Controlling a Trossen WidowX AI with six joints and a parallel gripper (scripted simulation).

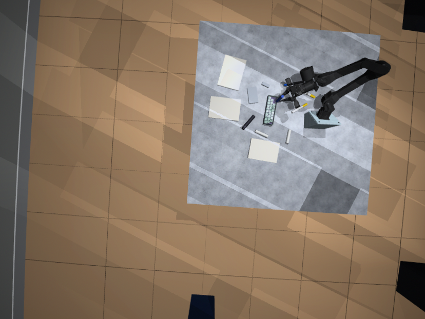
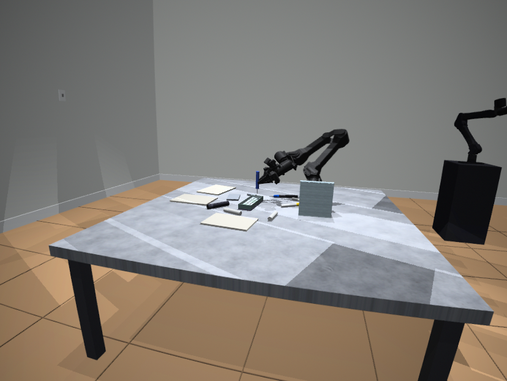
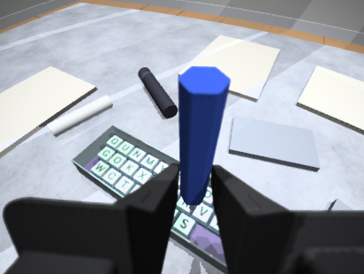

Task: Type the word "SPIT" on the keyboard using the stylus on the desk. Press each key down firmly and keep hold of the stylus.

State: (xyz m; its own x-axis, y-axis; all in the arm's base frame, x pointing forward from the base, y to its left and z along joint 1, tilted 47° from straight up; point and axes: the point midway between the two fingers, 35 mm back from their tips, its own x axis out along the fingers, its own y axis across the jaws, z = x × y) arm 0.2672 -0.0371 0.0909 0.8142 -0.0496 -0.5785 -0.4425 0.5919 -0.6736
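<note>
Right now the grey slab is 15 cm ahead of my gripper tip, 5 cm to the right of it and 10 cm below it. From my gripper tip the other things lie so: blue stylus (2 cm below).
</note>
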